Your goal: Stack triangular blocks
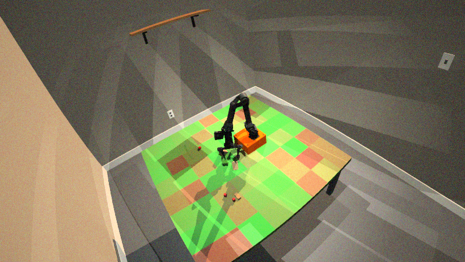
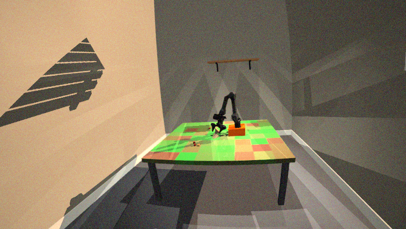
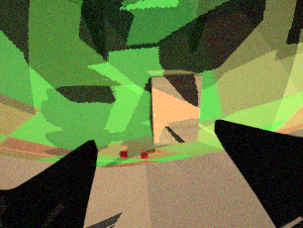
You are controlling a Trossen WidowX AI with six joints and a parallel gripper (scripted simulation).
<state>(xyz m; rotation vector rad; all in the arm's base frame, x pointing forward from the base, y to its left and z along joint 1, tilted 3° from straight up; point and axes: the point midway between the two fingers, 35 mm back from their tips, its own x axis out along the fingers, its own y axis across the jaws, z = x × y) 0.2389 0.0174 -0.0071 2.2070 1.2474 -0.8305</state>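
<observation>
Now: gripper tip 40 mm to the right of the tan triangular block and 20 mm above it. Also, from my gripper tip: small tan block: 140 mm ahead, 270 mm to the left, 40 mm below; small yellow piece: 120 mm behind, 250 mm to the right, 40 mm below.
</observation>
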